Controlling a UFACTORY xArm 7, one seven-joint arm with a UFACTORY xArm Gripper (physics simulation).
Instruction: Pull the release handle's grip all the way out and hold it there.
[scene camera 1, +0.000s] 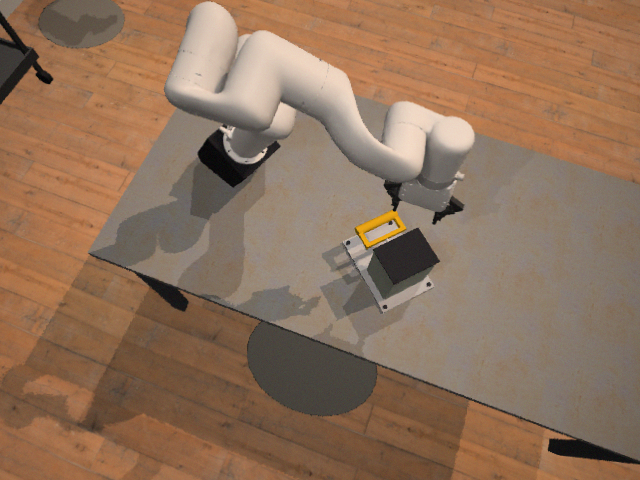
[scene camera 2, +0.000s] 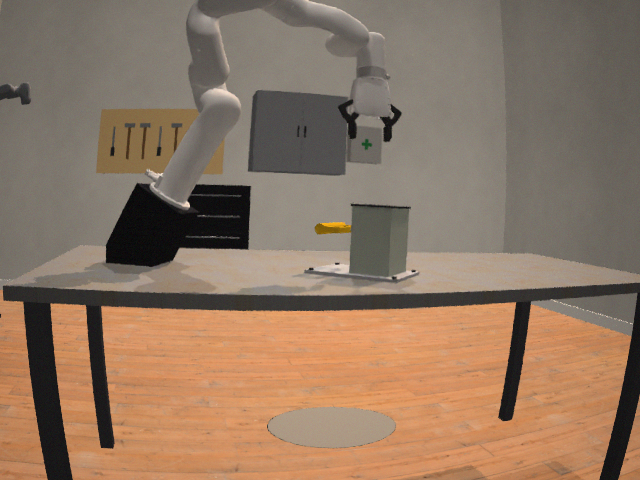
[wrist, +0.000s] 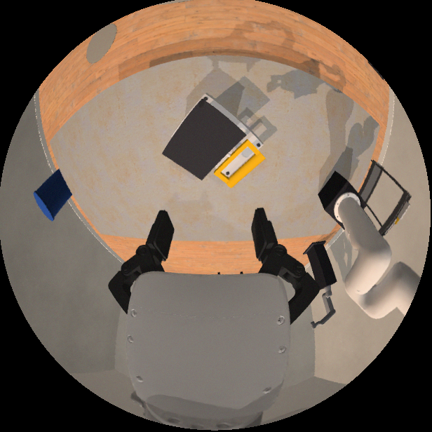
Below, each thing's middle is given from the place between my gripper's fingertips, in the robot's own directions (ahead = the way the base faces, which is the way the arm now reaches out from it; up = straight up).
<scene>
Right now the white base plate (scene camera 1: 361, 256) is 330 mm below my hand, 10 mm to the right of it and 10 mm behind it.
</scene>
